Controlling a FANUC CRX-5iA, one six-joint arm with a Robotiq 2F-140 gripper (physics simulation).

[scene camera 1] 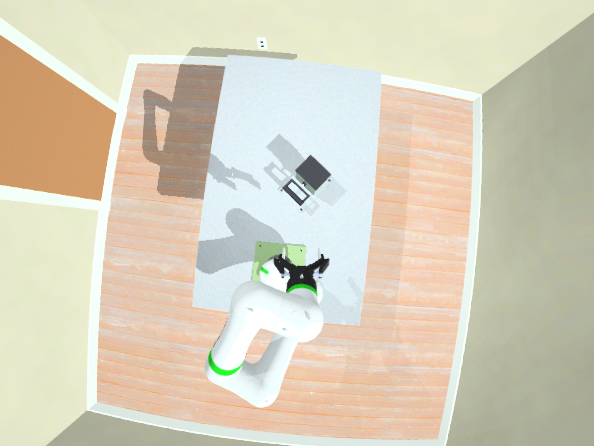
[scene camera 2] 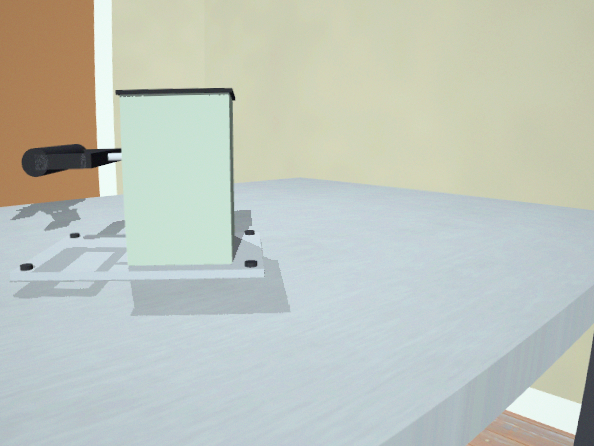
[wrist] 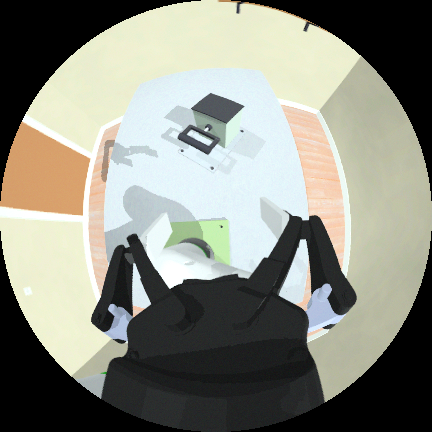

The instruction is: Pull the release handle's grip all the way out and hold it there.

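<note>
The release handle's dark rectangular grip (scene camera 1: 293, 196) (scene camera 2: 55, 160) (wrist: 195, 144) sticks out from one side of a pale green housing (scene camera 2: 177, 180) with a dark top (scene camera 1: 313, 173) (wrist: 217, 108). A short light shaft (scene camera 2: 115, 157) shows between grip and housing. The housing stands upright on a thin bolted plate (scene camera 2: 195, 274). My gripper (scene camera 1: 302, 253) (wrist: 213, 214) is open, with nothing between its widely spread fingers. It is well apart from the grip, on the robot's side of the table, and does not show in scene camera 2.
The handle unit stands on the pale table (scene camera 1: 300, 100) (scene camera 2: 400, 250) (wrist: 240, 185). The white arm (scene camera 1: 277, 310) rises from a green mounting plate (scene camera 1: 270, 247) (wrist: 222, 240) near the table's near end. Part of the arm shows below the fingers in the wrist view. Walls surround the wooden floor.
</note>
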